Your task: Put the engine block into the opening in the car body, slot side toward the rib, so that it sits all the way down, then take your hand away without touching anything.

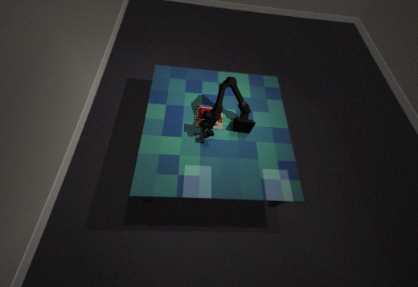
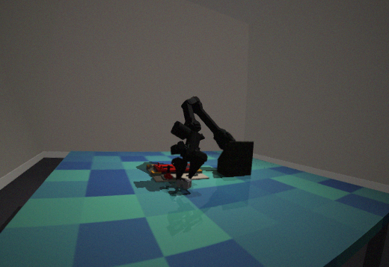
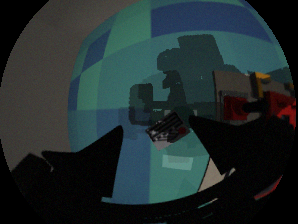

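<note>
Right now the dark grey engine block is 10 mm behind my gripper tip, 10 mm to the right of it and 20 mm below it.
</note>
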